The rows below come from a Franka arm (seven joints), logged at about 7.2 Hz.
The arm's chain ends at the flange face. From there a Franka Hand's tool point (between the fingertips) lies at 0.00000 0.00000 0.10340 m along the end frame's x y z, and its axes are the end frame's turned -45 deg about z.
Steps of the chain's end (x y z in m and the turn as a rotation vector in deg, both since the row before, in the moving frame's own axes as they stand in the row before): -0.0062 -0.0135 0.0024 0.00 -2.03 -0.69; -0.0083 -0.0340 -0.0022 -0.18 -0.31 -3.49; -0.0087 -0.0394 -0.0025 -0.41 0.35 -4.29; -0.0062 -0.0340 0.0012 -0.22 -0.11 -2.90
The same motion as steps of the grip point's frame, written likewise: 0.0026 -0.0165 0.0023 1.44 -1.44 -0.69; 0.0175 -0.0301 -0.0022 0.09 -0.35 -3.49; 0.0217 -0.0330 -0.0025 -0.54 -0.04 -4.29; 0.0192 -0.0283 0.0012 -0.08 -0.23 -2.90
